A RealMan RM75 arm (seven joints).
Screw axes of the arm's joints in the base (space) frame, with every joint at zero. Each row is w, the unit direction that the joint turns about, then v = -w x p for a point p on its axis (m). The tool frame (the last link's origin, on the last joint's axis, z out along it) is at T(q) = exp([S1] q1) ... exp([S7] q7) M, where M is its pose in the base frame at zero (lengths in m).
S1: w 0 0 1 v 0 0 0
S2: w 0 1 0 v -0.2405 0 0
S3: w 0 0 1 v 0 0 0
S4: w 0 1 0 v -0.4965 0 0
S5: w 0 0 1 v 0 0 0
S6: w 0 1 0 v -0.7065 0 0
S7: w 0 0 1 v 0 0 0
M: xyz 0 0 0.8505 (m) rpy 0 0 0 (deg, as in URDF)
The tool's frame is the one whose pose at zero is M.
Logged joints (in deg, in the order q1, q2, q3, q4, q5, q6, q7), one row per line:
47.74 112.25 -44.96 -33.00 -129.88 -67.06 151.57
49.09 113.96 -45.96 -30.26 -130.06 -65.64 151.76
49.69 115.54 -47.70 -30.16 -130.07 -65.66 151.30
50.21 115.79 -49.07 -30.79 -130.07 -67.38 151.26
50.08 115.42 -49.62 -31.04 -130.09 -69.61 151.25
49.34 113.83 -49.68 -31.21 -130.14 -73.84 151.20
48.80 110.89 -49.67 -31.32 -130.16 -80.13 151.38
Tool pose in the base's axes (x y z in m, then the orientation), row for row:
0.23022 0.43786 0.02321 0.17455 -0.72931 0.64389 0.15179
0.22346 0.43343 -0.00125 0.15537 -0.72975 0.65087 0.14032
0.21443 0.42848 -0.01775 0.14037 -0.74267 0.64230 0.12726
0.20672 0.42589 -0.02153 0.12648 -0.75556 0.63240 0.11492
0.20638 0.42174 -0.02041 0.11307 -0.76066 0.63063 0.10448
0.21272 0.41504 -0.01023 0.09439 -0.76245 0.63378 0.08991
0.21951 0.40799 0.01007 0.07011 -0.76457 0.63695 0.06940
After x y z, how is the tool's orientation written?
As a quaternion, w x y z.
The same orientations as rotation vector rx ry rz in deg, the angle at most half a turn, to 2 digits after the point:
-118.43 104.56 24.65
-119.76 106.82 23.03
-122.91 106.30 21.06
-126.03 105.49 19.17
-127.86 106.00 17.56
-129.56 107.70 15.28
-131.80 109.80 11.96

